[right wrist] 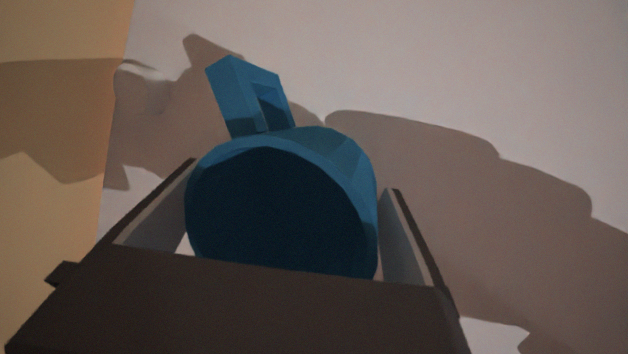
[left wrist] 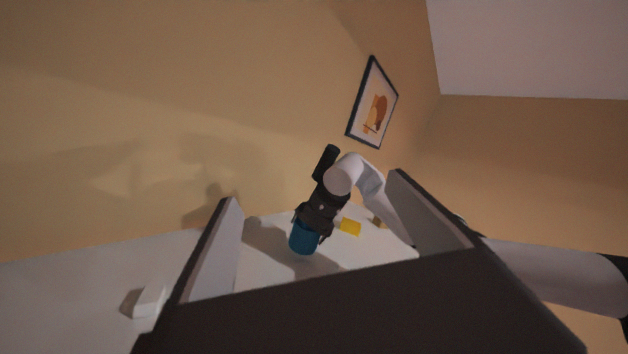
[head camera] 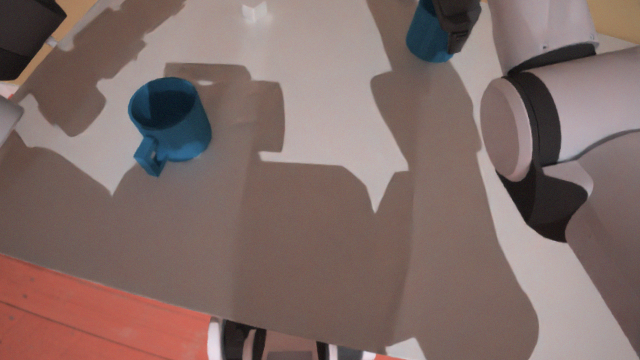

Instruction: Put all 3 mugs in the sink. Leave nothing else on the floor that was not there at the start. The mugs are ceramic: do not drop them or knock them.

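Frame: origin at the robot's base, x back, y left, z down, level; centimetres.
Seen in the pictures: left gripper, fingertip midpoint: (left wrist: 314,193); right gripper, fingertip midpoint: (right wrist: 294,186) (head camera: 445,23).
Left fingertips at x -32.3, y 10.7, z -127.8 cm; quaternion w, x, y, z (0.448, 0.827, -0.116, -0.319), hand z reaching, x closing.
Pixels of each thing's top centre, then the offset from my left fingertips to it. Level surfaces: height alone.
- white surface, surface height: dz +32.7 cm
- second blue mug, top centre: (right wrist: 252,207) (head camera: 453,2) (left wrist: 307,220) dy -36.9, dx -14.2, dz +21.0 cm
- small white object, top centre: (left wrist: 151,293) dy -3.3, dx -25.2, dz +29.8 cm
- yellow block, top centre: (left wrist: 351,222) dy -70.5, dx -5.5, dz +28.2 cm
- small brown thing, top centre: (left wrist: 384,218) dy -96.7, dx +7.9, dz +27.7 cm
- Red floor, surface height: dz +127.7 cm
A blue mug (head camera: 170,120) stands upright on the white surface (head camera: 325,110) at the left of the head view, its handle toward the bottom of the picture. A second blue mug (head camera: 425,37) (left wrist: 303,242) (right wrist: 280,210) is between the fingers of my right gripper (left wrist: 306,231) (right wrist: 294,186), which is shut on its sides. This mug is upright and looks slightly above the surface. Its handle points away from the right wrist camera. My left gripper is open and empty, well away from both mugs. The third mug and the sink do not show.
A small white object (head camera: 255,12) (left wrist: 147,300) lies on the surface near the back. A yellow block (left wrist: 350,226) and a small brown thing (left wrist: 378,221) are beyond my right gripper. A yellow-brown wall (left wrist: 150,125) stands behind. Red floor (head camera: 100,310) shows past the near edge.
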